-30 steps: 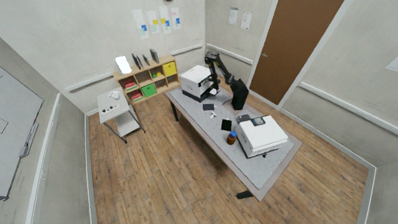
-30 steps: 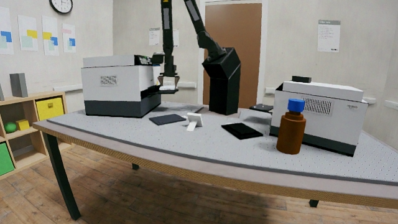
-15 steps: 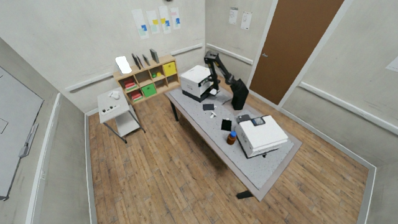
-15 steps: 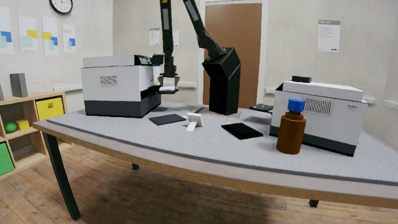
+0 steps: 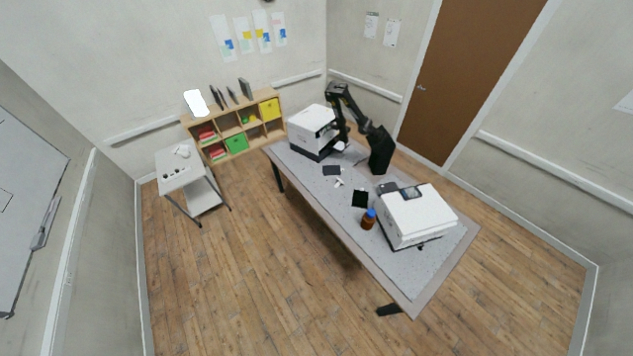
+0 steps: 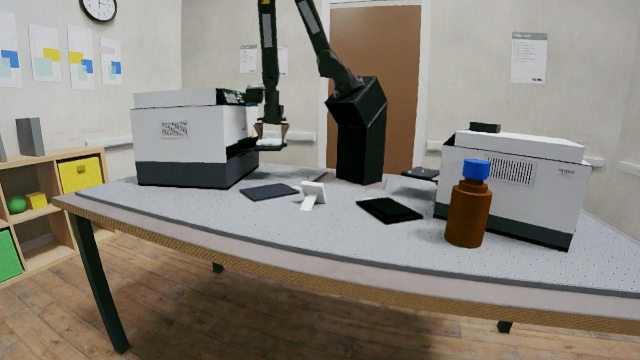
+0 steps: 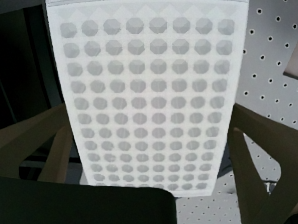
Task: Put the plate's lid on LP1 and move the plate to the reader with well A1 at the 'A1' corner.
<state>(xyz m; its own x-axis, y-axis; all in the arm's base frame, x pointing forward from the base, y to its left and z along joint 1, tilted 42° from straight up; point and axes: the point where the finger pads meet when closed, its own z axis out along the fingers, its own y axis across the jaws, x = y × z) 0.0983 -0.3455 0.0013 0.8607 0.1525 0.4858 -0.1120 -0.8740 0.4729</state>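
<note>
My hand is right at the white well plate.
</note>
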